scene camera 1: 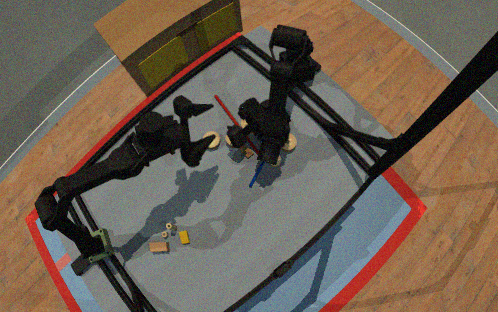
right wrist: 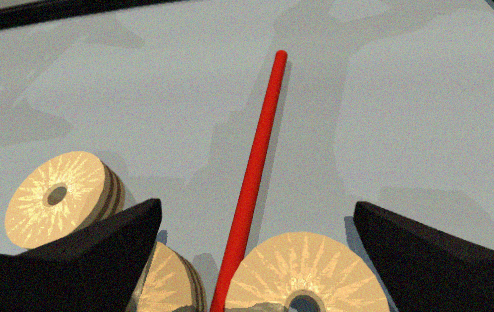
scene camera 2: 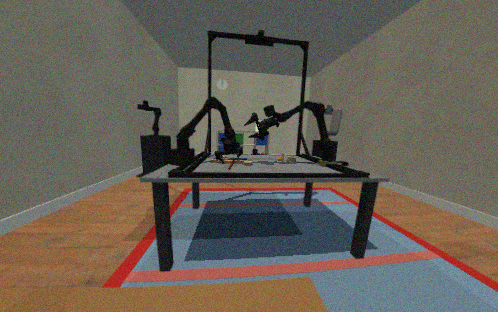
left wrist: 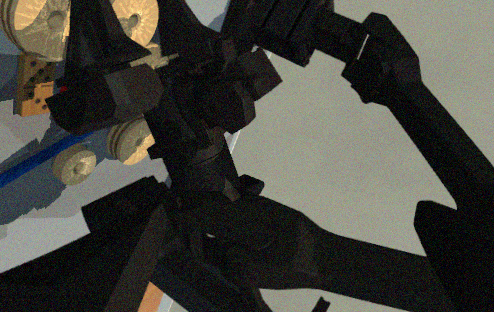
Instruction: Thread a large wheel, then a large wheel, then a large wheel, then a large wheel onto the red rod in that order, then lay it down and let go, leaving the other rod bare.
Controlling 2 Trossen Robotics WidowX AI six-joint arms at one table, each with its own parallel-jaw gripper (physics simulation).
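Frame: origin at the left arm's base, x right, y ahead, z up, level; centimetres.
Seen in the pictures: left gripper, between the fingertips: [scene camera 1: 214, 120] [scene camera 2: 246, 131] [left wrist: 289, 214]; right gripper, between the fingertips: [scene camera 1: 237, 119] [right wrist: 259, 209] [scene camera 2: 230, 161]; left arm's base, origin of its link: [scene camera 1: 95, 245] [scene camera 2: 327, 160]; right arm's base, origin of its link: [scene camera 2: 182, 149] [left wrist: 317, 28].
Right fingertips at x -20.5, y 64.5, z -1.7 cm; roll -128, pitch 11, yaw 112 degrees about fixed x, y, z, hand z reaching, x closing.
Observation:
Pixels of each thing's middle, then the offset from my right fingertips to it. "spot": a spot on its surface instead.
- red rod, middle of its body: [right wrist: 243, 216] [scene camera 1: 235, 122] [scene camera 2: 232, 163] dx +0.2, dy -0.9, dz -1.2 cm
- large wheel, a spot on its surface: [right wrist: 335, 270] spot: dx +1.5, dy +3.6, dz +0.4 cm
- blue rod, middle of its body: [left wrist: 51, 151] [scene camera 1: 264, 161] dx +16.5, dy +1.7, dz -1.2 cm
- smaller wheel, middle of its body: [left wrist: 75, 164] dx +17.9, dy +4.8, dz -1.0 cm
- brown block with holes, middle of its body: [left wrist: 36, 84] [scene camera 1: 245, 150] dx +10.8, dy -2.0, dz -1.3 cm
- orange block, middle of its body: [scene camera 1: 159, 247] dx +28.7, dy -40.8, dz -0.2 cm
- yellow block, middle of its body: [scene camera 1: 184, 237] dx +28.6, dy -31.5, dz -0.9 cm
The red rod [scene camera 1: 224, 107] [scene camera 2: 231, 164] [right wrist: 260, 145] lies on the table, its far stretch bare; a large wheel [right wrist: 335, 270] overlaps its near part in the right wrist view. Other large wheels [right wrist: 55, 200] [right wrist: 167, 285] lie left of it. Large wheels also show in scene camera 1 [scene camera 1: 212, 140] [scene camera 1: 290, 141] and the left wrist view [left wrist: 137, 20] [left wrist: 134, 142]. The blue rod [scene camera 1: 257, 175] [left wrist: 40, 155] lies bare where visible. My right gripper [right wrist: 259, 209] is open, low over the red rod. My left gripper [scene camera 1: 213, 121] [scene camera 2: 249, 130] is open and empty, raised above the table.
A smaller wheel [left wrist: 75, 165] lies beside the blue rod. A brown block with holes [scene camera 1: 248, 152] [left wrist: 35, 85] lies near the rods. An orange block [scene camera 1: 159, 246], a yellow block [scene camera 1: 184, 237] and small beige wheels [scene camera 1: 169, 226] lie apart. My right arm hides part of the cluster.

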